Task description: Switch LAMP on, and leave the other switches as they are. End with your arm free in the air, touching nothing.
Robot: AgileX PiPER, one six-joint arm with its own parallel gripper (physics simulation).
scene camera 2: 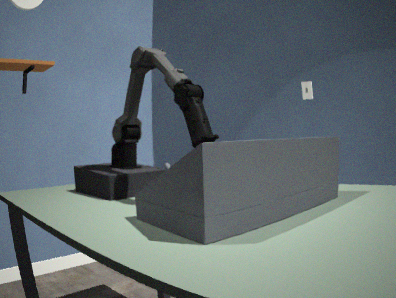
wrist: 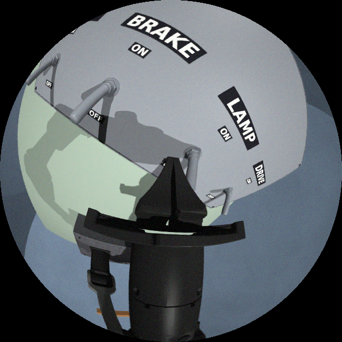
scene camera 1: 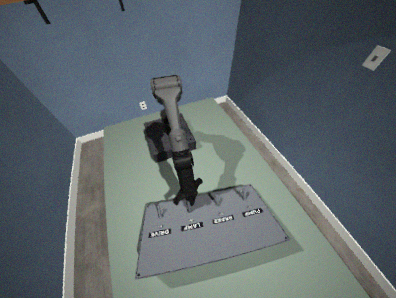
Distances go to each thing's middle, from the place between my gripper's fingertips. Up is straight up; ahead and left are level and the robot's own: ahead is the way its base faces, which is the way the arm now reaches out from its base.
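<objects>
There's a grey switch panel [scene camera 2: 218, 190] here, and my hand is 1 cm above it, 10 cm short of it and 2 cm to the right of it.
</objects>
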